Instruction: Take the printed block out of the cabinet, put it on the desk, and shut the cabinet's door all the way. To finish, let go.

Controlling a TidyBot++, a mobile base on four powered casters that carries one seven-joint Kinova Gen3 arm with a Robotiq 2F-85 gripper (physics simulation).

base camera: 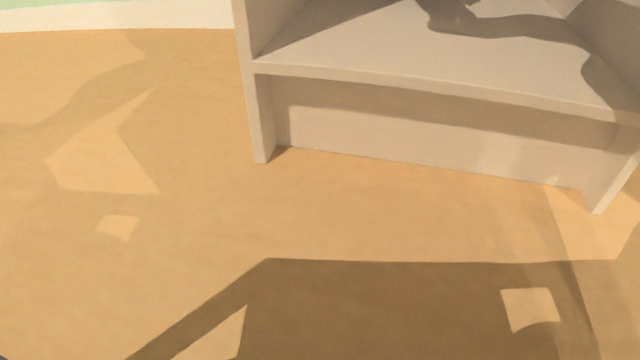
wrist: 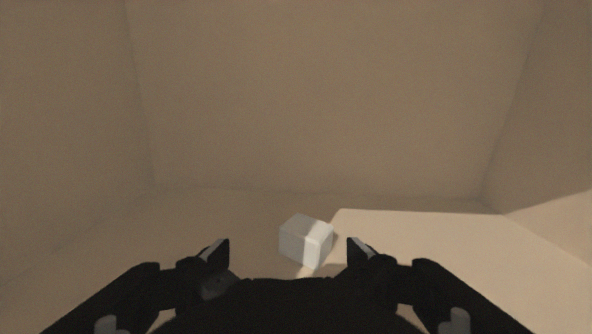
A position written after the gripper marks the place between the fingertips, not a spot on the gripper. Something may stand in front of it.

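The gripper is out of frame in the base camera view, while the gripper does show in the wrist view (288, 251). A printed block is likewise out of frame in the base camera view, yet the block appears in the wrist view (304, 239).
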